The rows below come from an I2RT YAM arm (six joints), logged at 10 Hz.
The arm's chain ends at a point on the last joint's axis. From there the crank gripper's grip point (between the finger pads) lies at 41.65 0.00 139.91 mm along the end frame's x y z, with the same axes.
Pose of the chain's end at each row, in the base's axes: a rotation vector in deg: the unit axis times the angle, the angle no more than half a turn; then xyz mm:
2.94 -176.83 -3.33 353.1 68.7 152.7
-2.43 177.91 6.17 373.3 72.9 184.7
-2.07 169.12 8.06 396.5 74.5 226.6
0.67 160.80 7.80 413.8 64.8 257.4
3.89 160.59 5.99 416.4 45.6 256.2
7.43 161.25 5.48 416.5 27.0 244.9
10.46 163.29 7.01 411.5 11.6 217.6
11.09 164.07 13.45 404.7 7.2 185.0
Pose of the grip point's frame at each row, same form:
2.94 -176.83 -3.33 303.8 72.4 15.3
-2.43 177.91 6.17 336.4 81.6 43.7
-2.07 169.12 8.06 381.3 87.4 82.0
0.67 160.80 7.80 420.0 78.8 112.2
3.89 160.59 5.99 423.5 57.1 110.8
7.43 161.25 5.48 421.9 38.4 99.5
10.46 163.29 7.01 411.6 26.5 72.4
11.09 164.07 13.45 402.4 33.4 41.4

